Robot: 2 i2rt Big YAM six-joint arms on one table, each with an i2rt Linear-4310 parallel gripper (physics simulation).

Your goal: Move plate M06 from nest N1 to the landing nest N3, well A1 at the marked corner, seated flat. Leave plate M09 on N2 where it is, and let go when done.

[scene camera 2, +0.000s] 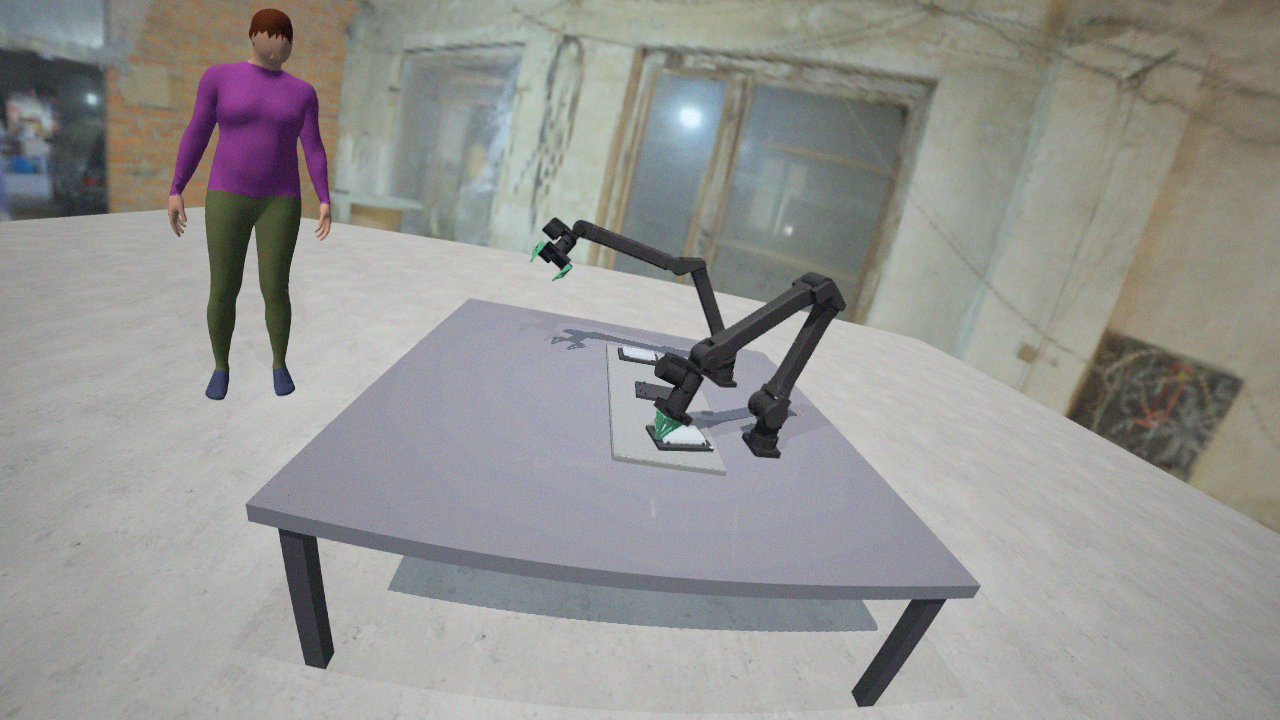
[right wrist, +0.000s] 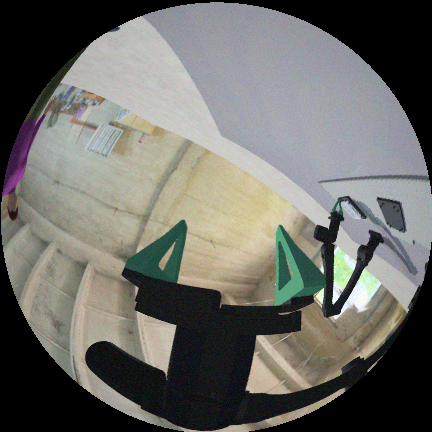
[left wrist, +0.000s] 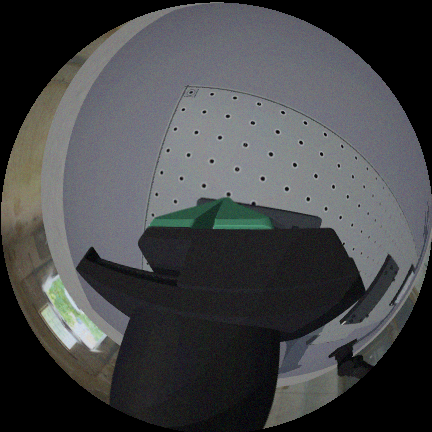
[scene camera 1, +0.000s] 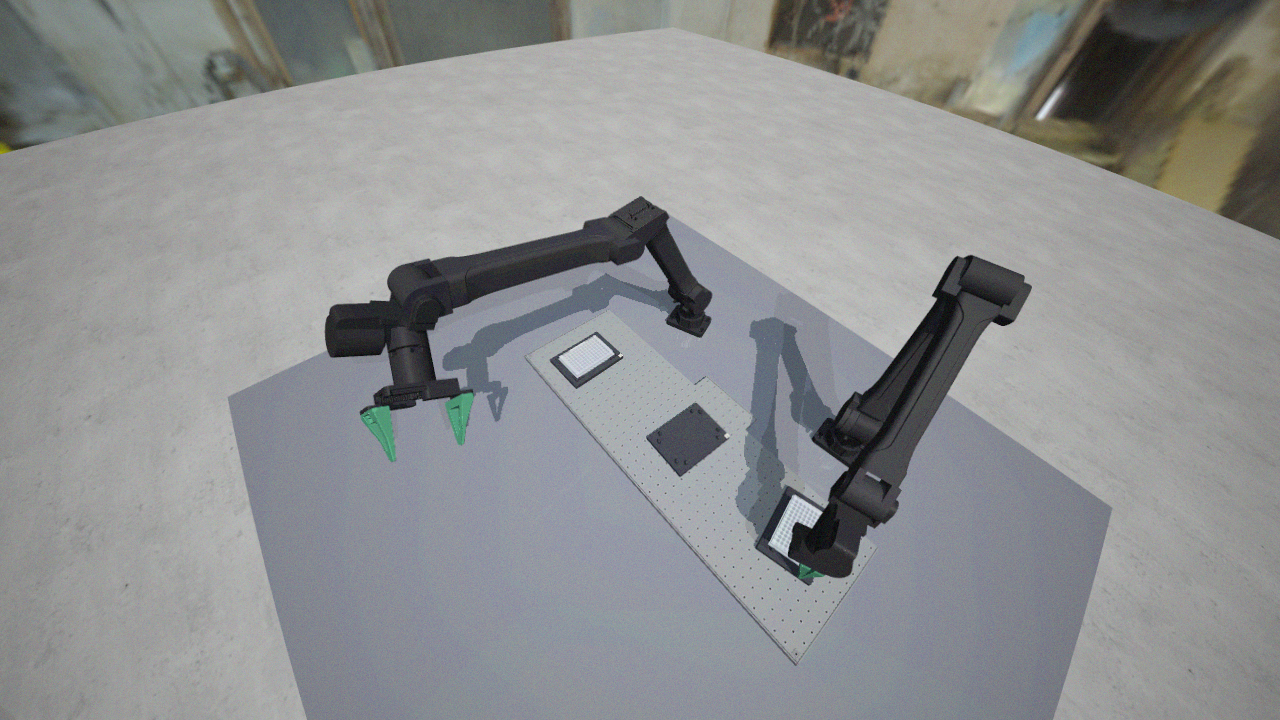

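Note:
A white well plate (scene camera 1: 793, 522) (scene camera 2: 687, 436), which I take for M06, lies in a dark nest at the near end of the perforated grey baseplate (scene camera 1: 626, 403) (left wrist: 261, 153). My left gripper (scene camera 1: 810, 570) (scene camera 2: 663, 429) (left wrist: 226, 204) is down at that nest's near edge, its green fingers pressed together with nothing between them. In the left wrist view only the nest's dark rim (left wrist: 289, 219) shows behind the fingers, and the plate is hidden. The empty black nest (scene camera 1: 686, 436) sits mid-baseplate. A second white plate (scene camera 1: 586, 356) lies in the far nest. My right gripper (scene camera 1: 420, 427) (scene camera 2: 547, 259) (right wrist: 230, 225) is open and empty, held high and off to the side.
The baseplate lies on a grey table (scene camera 2: 447, 465). The left arm's base (scene camera 2: 760, 443) stands beside the near nest. A person in a purple top (scene camera 2: 250, 179) stands on the floor beyond the table's far left side.

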